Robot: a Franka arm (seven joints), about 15 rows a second.
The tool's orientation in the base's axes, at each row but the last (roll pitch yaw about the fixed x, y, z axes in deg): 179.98, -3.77, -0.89; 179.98, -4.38, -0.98; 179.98, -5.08, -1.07; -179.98, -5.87, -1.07; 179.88, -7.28, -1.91; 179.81, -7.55, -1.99
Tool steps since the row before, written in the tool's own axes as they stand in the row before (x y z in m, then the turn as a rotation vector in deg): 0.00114, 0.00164, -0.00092, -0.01, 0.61, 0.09; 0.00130, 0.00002, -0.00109, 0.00, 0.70, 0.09; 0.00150, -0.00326, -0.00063, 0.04, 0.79, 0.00; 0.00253, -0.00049, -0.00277, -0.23, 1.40, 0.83; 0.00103, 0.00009, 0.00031, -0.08, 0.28, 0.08; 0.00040, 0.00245, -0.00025, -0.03, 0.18, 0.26
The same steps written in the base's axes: 0.00105, -0.00166, 0.00099, -0.01, -0.61, -0.09; 0.00121, -0.00004, 0.00119, -0.01, -0.70, -0.09; 0.00150, 0.00323, 0.00076, 0.03, -0.79, 0.00; 0.00224, 0.00045, 0.00301, -0.17, -1.40, -0.85; 0.00106, -0.00013, -0.00018, -0.08, -0.28, -0.09; 0.00028, -0.00246, 0.00031, 0.00, -0.18, -0.26
